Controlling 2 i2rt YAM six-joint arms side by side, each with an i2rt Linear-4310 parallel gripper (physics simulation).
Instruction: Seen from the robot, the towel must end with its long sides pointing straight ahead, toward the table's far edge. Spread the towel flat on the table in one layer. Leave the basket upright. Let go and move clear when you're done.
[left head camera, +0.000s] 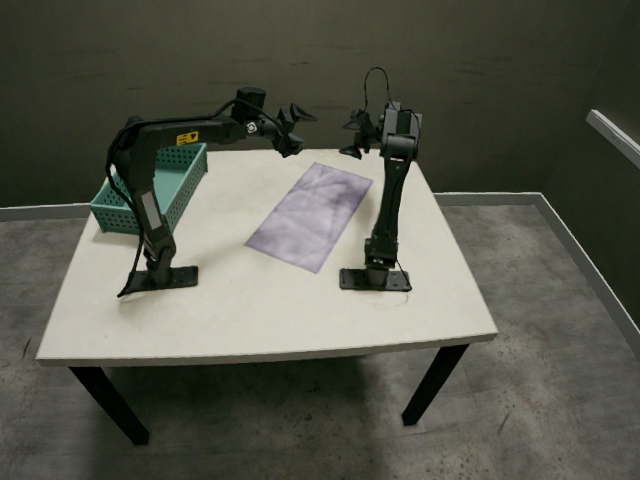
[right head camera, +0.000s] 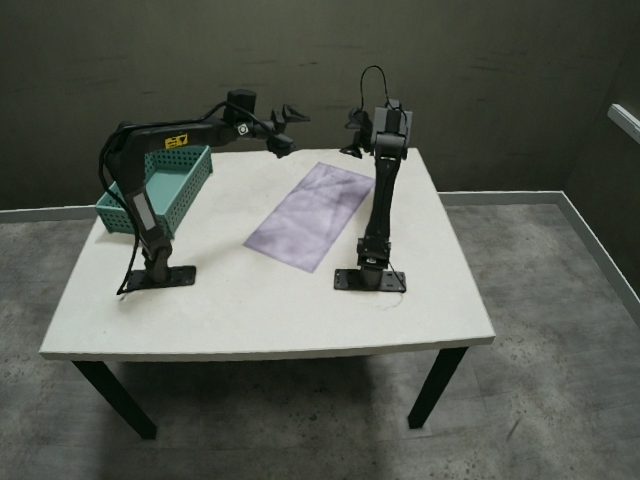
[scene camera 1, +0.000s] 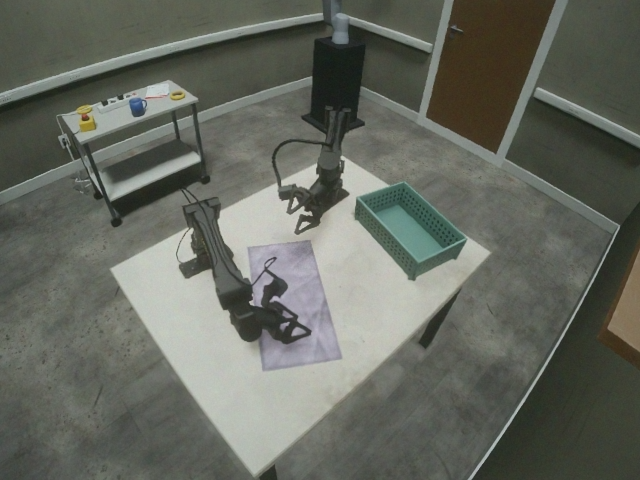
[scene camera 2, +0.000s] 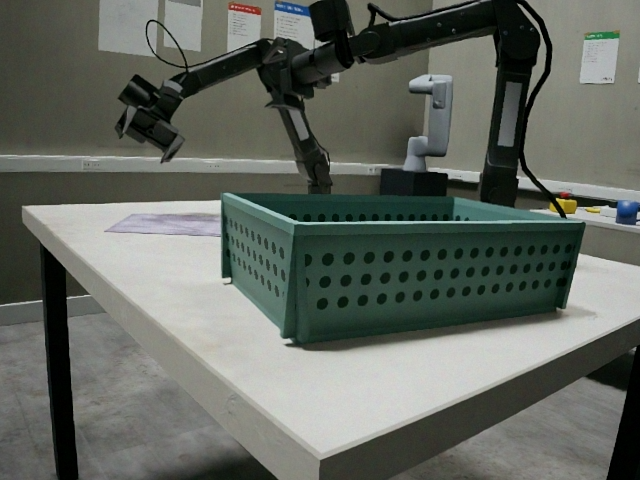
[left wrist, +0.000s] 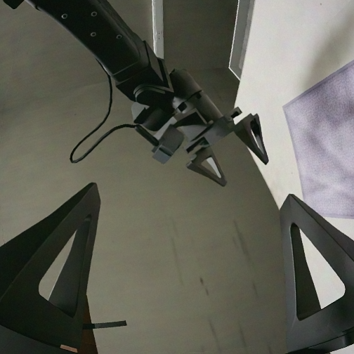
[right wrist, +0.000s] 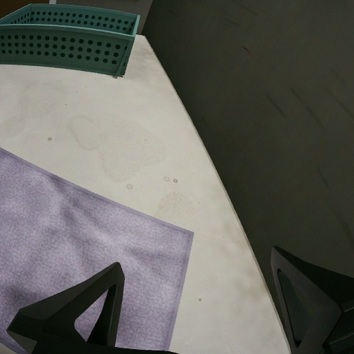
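A pale purple towel lies spread on the table, apparently one layer with faint creases. In the head views its long sides slant from lower left to upper right, not straight ahead. A green basket stands upright at the left in the head views. My left gripper is open, empty and raised above the table. My right gripper is open, empty and raised too.
The white table carries both arm bases, one on either side of the towel's near end. The left forearm passes above the basket in the head views. A trolley stands away from the table.
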